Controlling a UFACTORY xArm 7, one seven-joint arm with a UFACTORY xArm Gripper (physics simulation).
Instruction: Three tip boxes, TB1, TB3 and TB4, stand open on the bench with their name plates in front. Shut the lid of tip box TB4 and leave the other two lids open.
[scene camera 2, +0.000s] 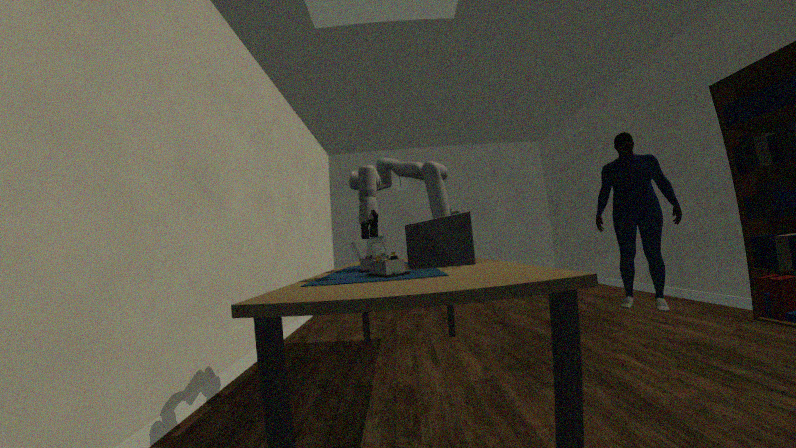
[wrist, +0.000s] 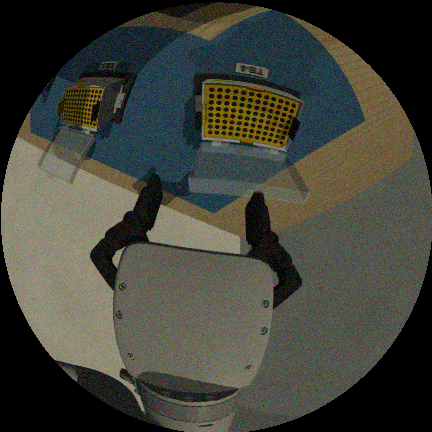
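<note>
You'd see my gripper (scene camera 2: 369, 238), and there's the gripper (wrist: 205, 190) as well. There's also a clear lid (wrist: 223, 168).
</note>
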